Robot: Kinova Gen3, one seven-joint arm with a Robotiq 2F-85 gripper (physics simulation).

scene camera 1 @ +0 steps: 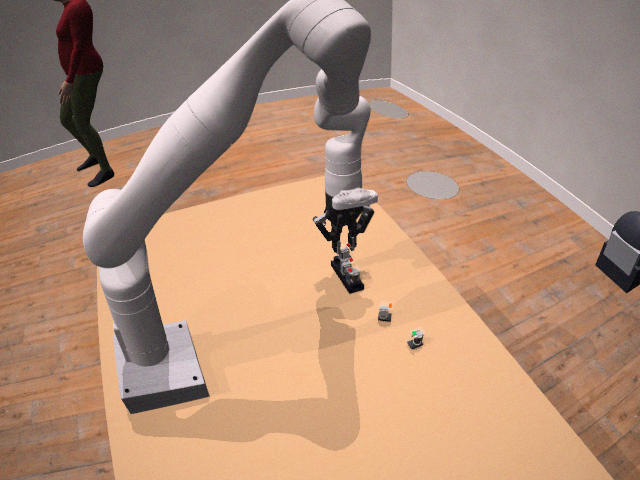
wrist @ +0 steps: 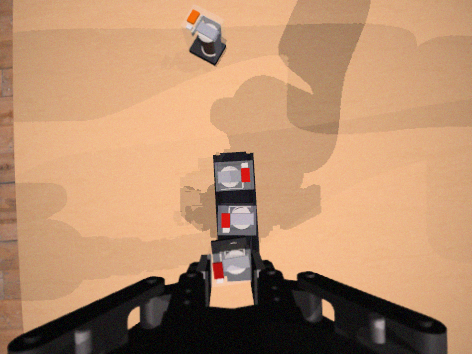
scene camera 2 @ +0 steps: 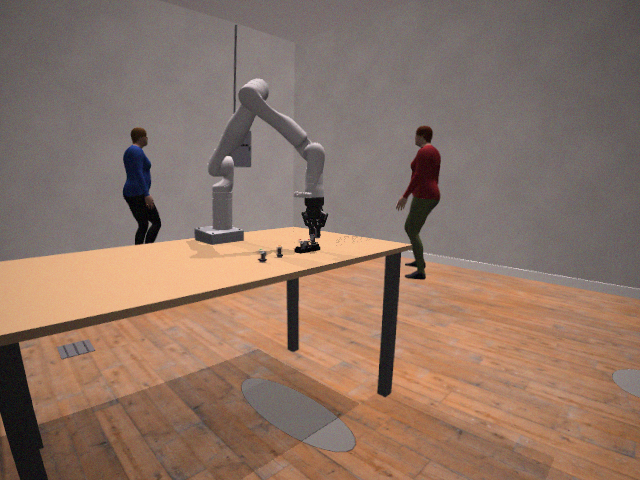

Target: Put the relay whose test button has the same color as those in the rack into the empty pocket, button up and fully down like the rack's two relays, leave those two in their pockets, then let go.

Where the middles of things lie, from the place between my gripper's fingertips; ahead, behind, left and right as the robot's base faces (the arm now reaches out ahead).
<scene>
I see the black rack [wrist: 234,196] 4 cm below my hand and 3 cm to the right of it. Also, from my hand: red-button relay [wrist: 230,259] (1 cm to the right, 1 cm below).
</scene>
